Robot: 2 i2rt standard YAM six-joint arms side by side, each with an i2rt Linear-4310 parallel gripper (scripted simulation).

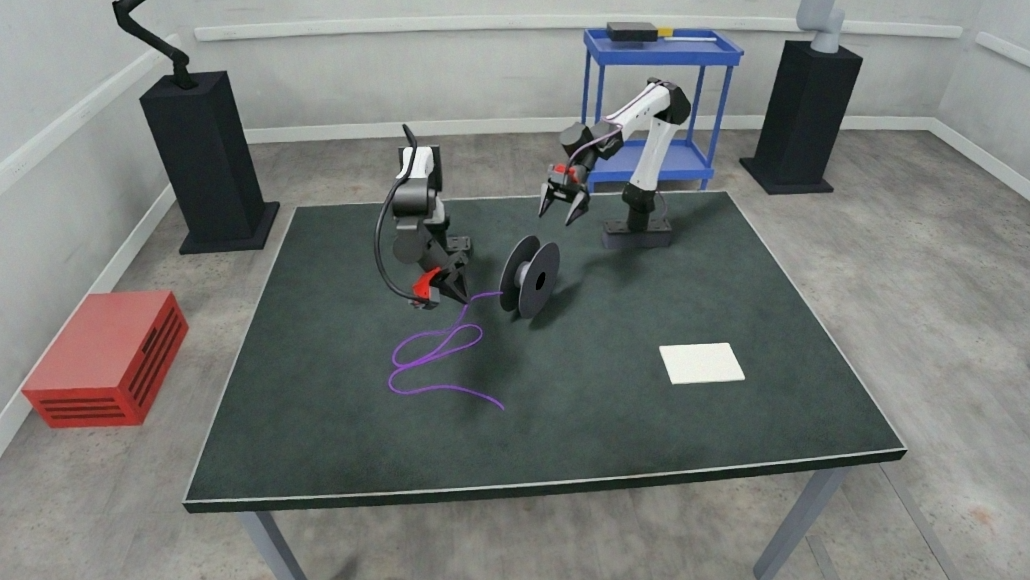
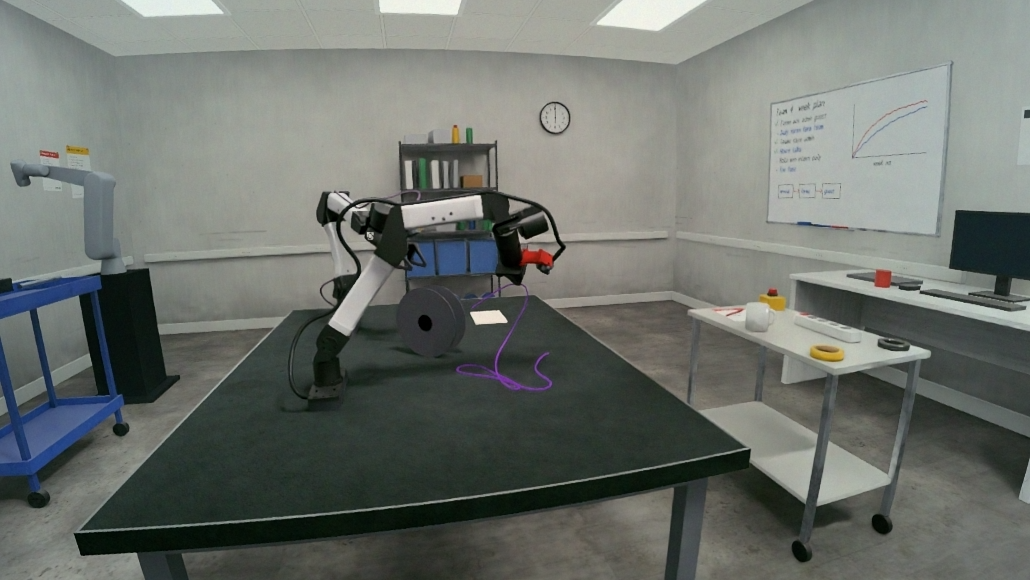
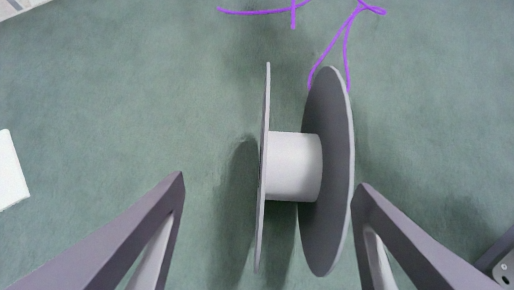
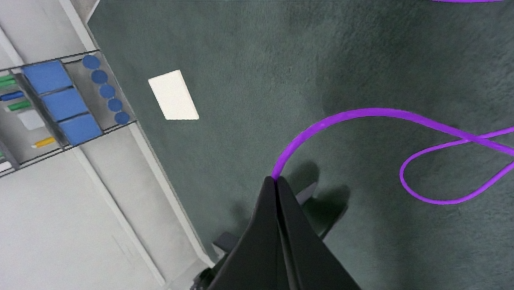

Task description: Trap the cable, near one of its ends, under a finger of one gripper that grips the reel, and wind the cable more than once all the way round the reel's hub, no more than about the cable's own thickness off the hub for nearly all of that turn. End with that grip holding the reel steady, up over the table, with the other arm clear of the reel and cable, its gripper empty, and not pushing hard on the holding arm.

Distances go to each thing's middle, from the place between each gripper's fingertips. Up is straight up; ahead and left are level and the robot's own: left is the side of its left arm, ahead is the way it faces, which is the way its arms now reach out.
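Starting from my left hand [image 1: 552,220], I find the dark grey reel [image 1: 528,278] 30 mm ahead of it, 60 mm to the right of it and 160 mm below it. The white card [image 1: 710,362] is 270 mm ahead of that same left hand, 320 mm to the left of it and, finally, 250 mm below it.
From my right hand [image 1: 469,303] the white card is 30 mm ahead, 550 mm to the left and 230 mm below, while the dark grey reel is 220 mm behind that hand, 170 mm to the left of it and 130 mm below it.
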